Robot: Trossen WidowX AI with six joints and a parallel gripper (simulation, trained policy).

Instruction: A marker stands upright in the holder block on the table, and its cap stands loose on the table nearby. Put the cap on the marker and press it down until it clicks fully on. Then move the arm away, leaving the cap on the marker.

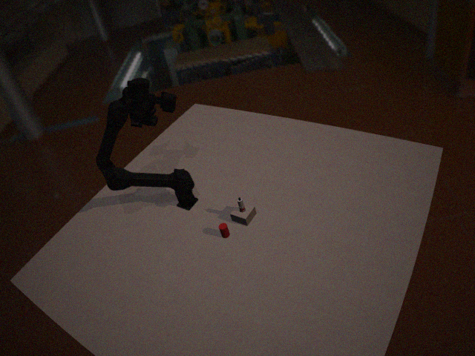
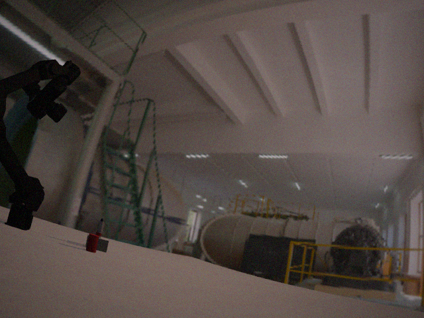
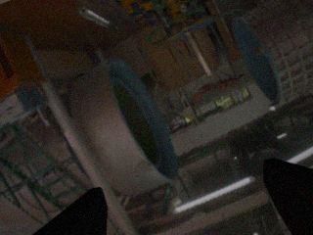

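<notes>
Right now the red cap is 39 cm below my gripper tip, 34 cm ahead of it and 21 cm to the right of it. Round my gripper tip: pale holder block: 39 cm below, 36 cm ahead, 11 cm to the right.
</notes>
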